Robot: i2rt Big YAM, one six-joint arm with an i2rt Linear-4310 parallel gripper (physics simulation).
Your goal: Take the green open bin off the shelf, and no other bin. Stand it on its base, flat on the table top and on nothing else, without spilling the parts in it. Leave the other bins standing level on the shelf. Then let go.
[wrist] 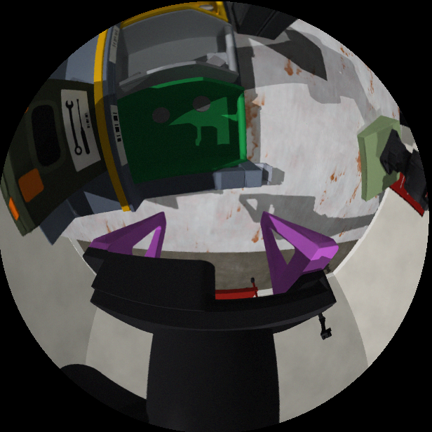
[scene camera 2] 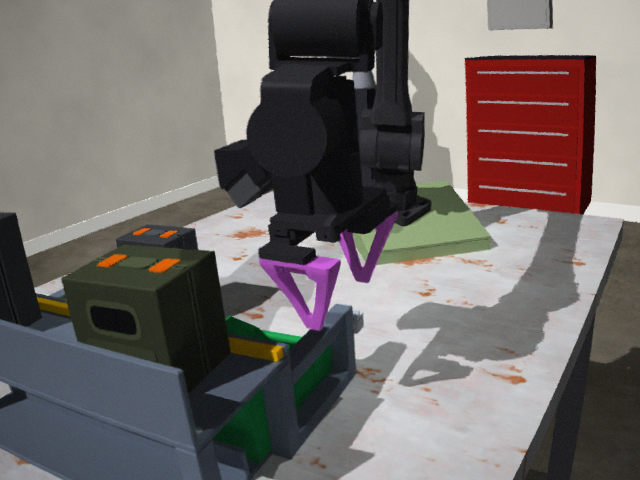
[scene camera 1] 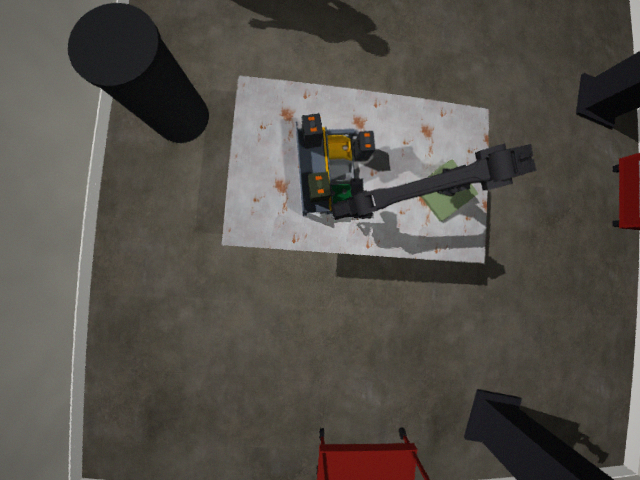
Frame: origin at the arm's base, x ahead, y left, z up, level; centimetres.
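Seen in the pictures: gripper, between the fingertips: [scene camera 2: 340, 304].
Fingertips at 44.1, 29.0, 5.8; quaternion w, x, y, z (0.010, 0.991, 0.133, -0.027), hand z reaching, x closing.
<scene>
A point is followed by its place in that frame, as x, y, z.
The green open bin [scene camera 1: 341, 192] @[49.4, 18.7, -4.8] [scene camera 2: 253, 426] @[56.2, 29.7, -1.0] [wrist: 175, 145] stands in the end bay of the blue-grey shelf [scene camera 2: 93, 356] @[67.2, 27.3, 10.0] [wrist: 195, 181], under its yellow-edged upper deck. Two grey round parts show inside it in the wrist view. A grey bin [scene camera 1: 341, 169] @[52.3, 7.6, -4.7] [wrist: 167, 47] stands right beside it, and a yellow bin [scene camera 1: 339, 148] @[56.0, -2.4, -4.8] stands beyond that. My gripper [scene camera 2: 339, 304] @[44.1, 29.0, 5.8] [wrist: 213, 216] is open, with nothing between its purple fingers. It hangs above the front end of the shelf's side frame, apart from the green bin. The green bin's base is hidden.
An olive case [scene camera 1: 318, 184] @[61.1, 23.5, 14.2] [scene camera 2: 118, 281] @[63.4, 25.6, 14.0] and a dark case [scene camera 1: 311, 129] @[69.4, 3.8, 16.7] [scene camera 2: 15, 279] @[66.6, 4.7, 9.9] stand on the upper deck. Another dark case [scene camera 1: 365, 144] @[45.8, -1.8, 7.3] [scene camera 2: 155, 233] @[45.6, -3.2, 7.5] stands on the table [scene camera 1: 258, 222] @[84.1, 43.4, -5.7] [scene camera 2: 496, 330] @[21.3, 33.4, -5.7] before the shelf. The arm's base sits on a pale green board [scene camera 1: 444, 209] @[-2.6, 12.9, -2.1] [scene camera 2: 439, 235] @[2.3, 11.8, -2.7].
</scene>
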